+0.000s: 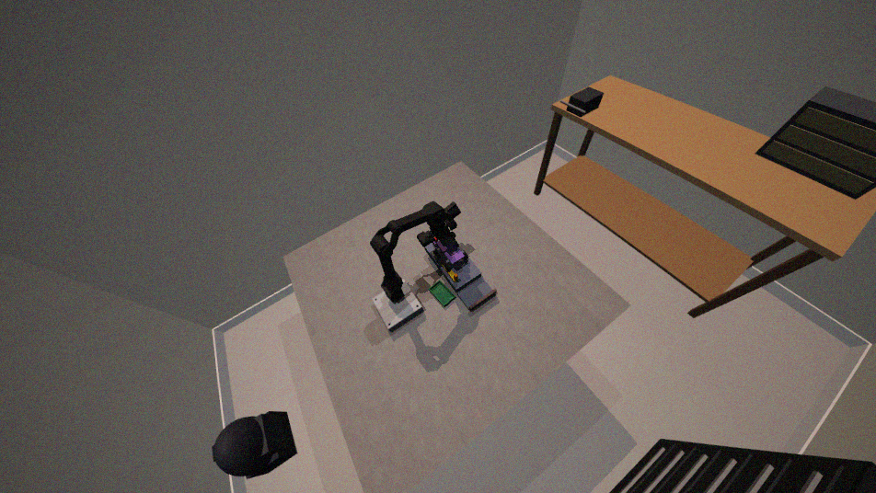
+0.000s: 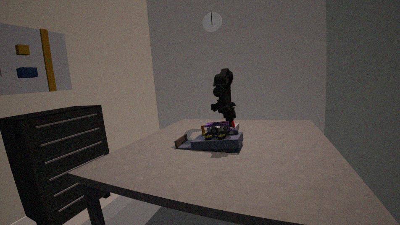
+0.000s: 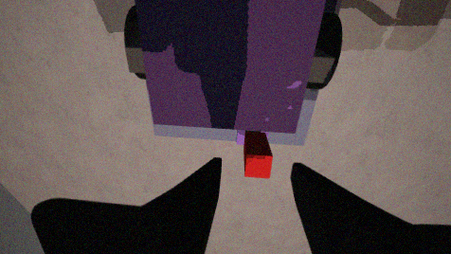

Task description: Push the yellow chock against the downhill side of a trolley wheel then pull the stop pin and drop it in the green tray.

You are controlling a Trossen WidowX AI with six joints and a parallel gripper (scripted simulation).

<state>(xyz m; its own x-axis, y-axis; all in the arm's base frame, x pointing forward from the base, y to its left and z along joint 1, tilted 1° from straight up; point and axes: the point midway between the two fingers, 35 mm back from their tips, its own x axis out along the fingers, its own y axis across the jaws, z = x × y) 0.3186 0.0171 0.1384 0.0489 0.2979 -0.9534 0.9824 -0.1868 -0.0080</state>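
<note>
The red-headed stop pin is 10 mm to the left of my gripper tip and 40 mm below it. The rest, counted from my gripper tip: purple trolley (90 mm to the right, 50 mm below); then grey ramp (90 mm to the right, 120 mm below); then yellow chock (60 mm behind, 170 mm to the right, 80 mm below).
</note>
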